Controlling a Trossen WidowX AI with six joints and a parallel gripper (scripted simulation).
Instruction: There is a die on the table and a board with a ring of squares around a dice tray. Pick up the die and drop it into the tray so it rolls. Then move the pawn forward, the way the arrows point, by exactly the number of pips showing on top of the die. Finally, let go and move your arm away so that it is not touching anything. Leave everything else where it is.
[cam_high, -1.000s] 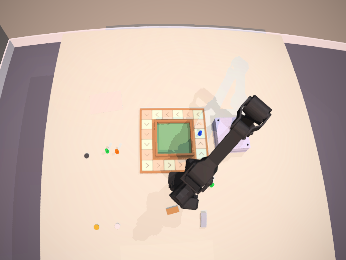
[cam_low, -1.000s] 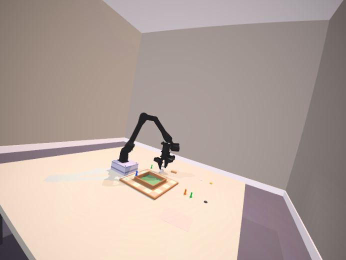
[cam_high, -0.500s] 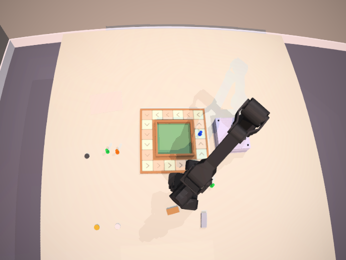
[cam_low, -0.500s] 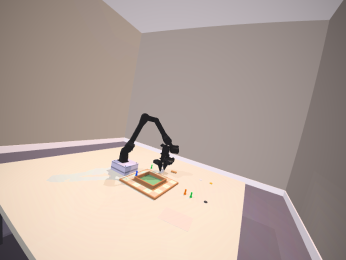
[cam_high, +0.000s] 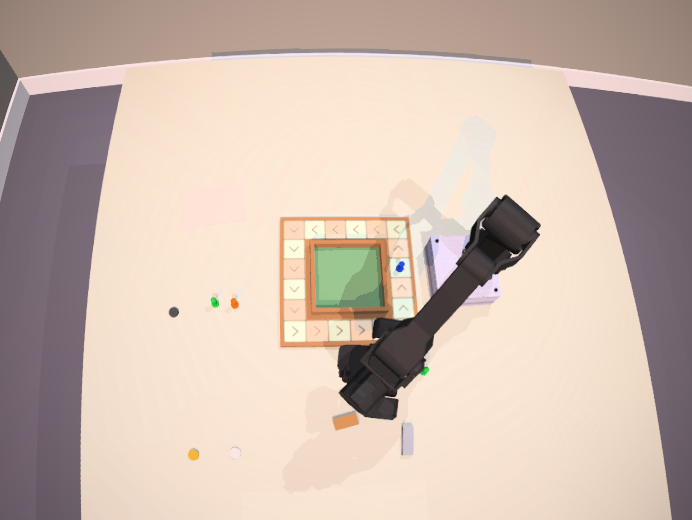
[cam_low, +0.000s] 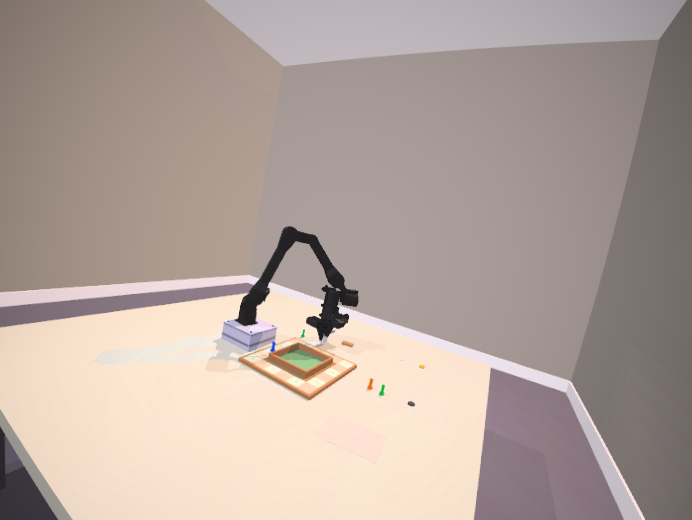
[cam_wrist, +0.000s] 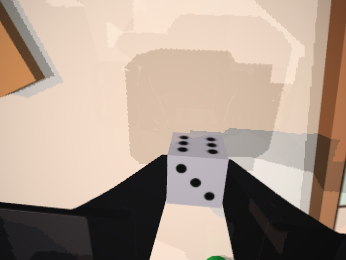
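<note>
The blue pawn is 4 cm behind my gripper tip, 23 cm to the right of it and 1 cm above it. Also, from my gripper tip: pale die (right at my gripper tip); then orange block (6 cm ahead, 10 cm to the left, 1 cm below); then grey block (6 cm behind, 13 cm to the left, 1 cm below).
</note>
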